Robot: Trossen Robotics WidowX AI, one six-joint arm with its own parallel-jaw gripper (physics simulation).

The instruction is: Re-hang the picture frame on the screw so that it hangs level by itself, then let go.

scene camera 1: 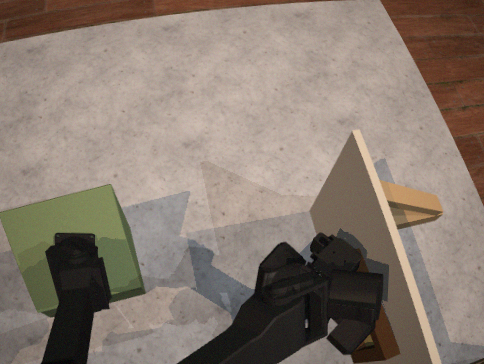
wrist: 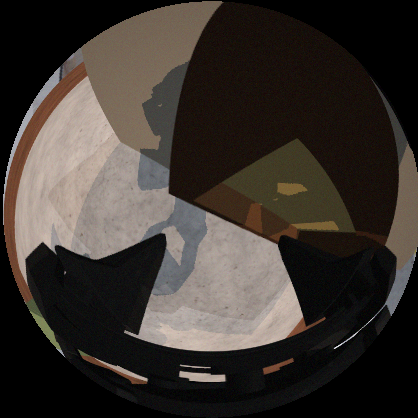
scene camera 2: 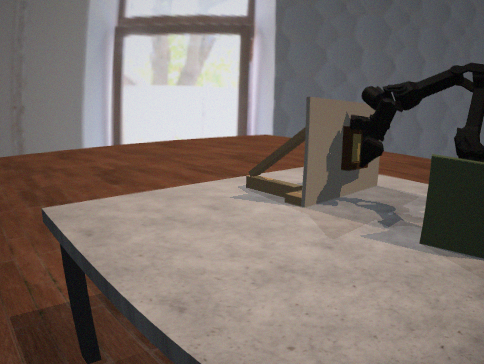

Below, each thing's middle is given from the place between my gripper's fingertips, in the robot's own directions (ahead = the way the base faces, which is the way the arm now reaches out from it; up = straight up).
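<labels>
The wooden brace and base (scene camera 2: pixel 292 193) is 20 cm ahead of my hand. Counted from my hand too, the brown picture frame (scene camera 1: pixel 382 337) is 2 cm to the right of it, 3 cm above it and 4 cm ahead of it. And there is the upright tan board (scene camera 1: pixel 351 205), which I find 3 cm above my hand, 2 cm to the right of it and 7 cm ahead of it.
</labels>
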